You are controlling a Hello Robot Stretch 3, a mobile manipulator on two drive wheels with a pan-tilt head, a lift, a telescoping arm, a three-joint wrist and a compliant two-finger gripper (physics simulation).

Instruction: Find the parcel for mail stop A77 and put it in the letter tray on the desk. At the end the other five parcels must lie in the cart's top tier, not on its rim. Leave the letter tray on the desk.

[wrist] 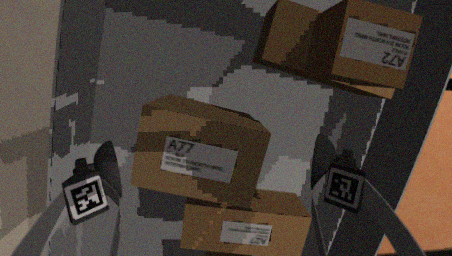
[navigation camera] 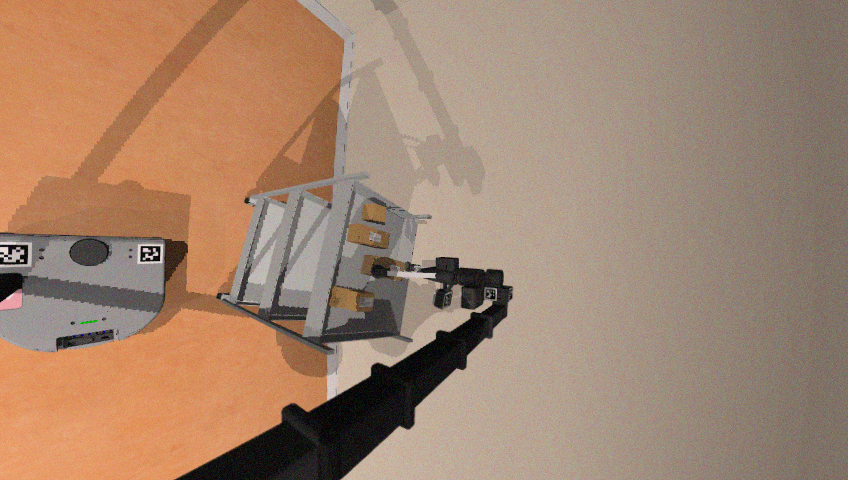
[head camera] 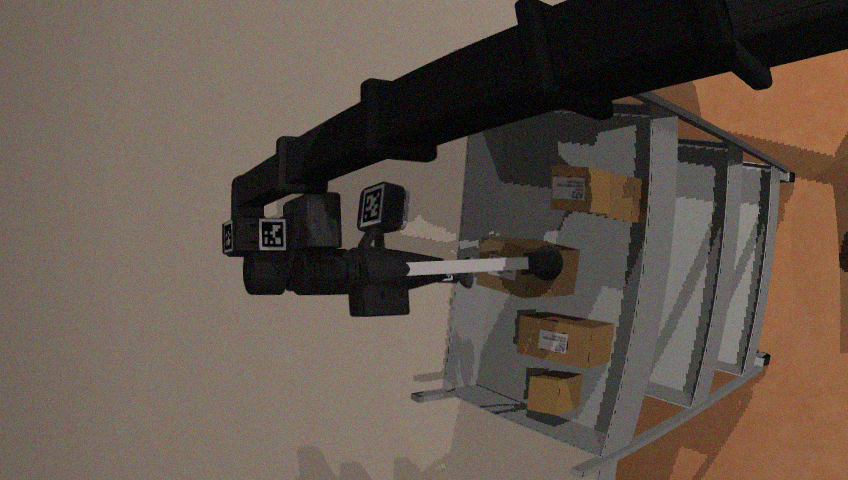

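Where they show: gripper, between the fingertips: (wrist: 216, 157) (navigation camera: 389, 268) (head camera: 515, 267); robot's base, origin of its link: (navigation camera: 90, 250).
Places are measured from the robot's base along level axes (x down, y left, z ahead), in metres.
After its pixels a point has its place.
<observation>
The A77 parcel (head camera: 516, 286) @(z 0.001, x -0.763, y -0.585 m) (navigation camera: 370, 261) (wrist: 200, 160) @(z -0.024, x -0.763, y -0.608 m) is a brown box in the cart's grey top tier (head camera: 643, 285) @(z 0.012, x -0.723, y -0.410 m) (navigation camera: 328, 255) @(z 0.020, x -0.697, y -0.412 m). Its label reads A77 in the wrist view. My gripper (head camera: 505, 270) @(z -0.022, x -0.752, y -0.597 m) (navigation camera: 395, 268) @(z -0.022, x -0.752, y -0.597 m) (wrist: 216, 157) @(z -0.022, x -0.752, y -0.597 m) is open. In the wrist view its fingers show left and right of this parcel, with a gap on each side; their height over it is unclear. A parcel labelled A72 (head camera: 568, 187) @(z -0.105, x -0.765, y -0.487 m) (wrist: 375, 50) @(z -0.100, x -0.765, y -0.489 m) has another brown box surface against it. A labelled parcel (head camera: 577, 347) @(z 0.083, x -0.715, y -0.524 m) (navigation camera: 360, 234) @(z 0.080, x -0.715, y -0.505 m) (wrist: 200, 227) @(z 0.066, x -0.715, y -0.614 m) and a small parcel (head camera: 553, 392) @(z 0.145, x -0.713, y -0.566 m) (navigation camera: 373, 212) @(z 0.150, x -0.711, y -0.559 m) lie on the other side.
The telescoping arm (head camera: 452, 89) @(z -0.100, x -1.101, y -0.279 m) (navigation camera: 357, 398) @(z -0.083, x -1.082, y -0.163 m) reaches past the cart at a slant. Two lower tiers show below the top one. My base (navigation camera: 119, 267) @(z -0.041, x -0.160, y -0.061 m) stands on the orange floor (navigation camera: 238, 386) @(z -0.617, x 0.000, y -0.441 m), apart from the cart. The desk and letter tray do not show in these views.
</observation>
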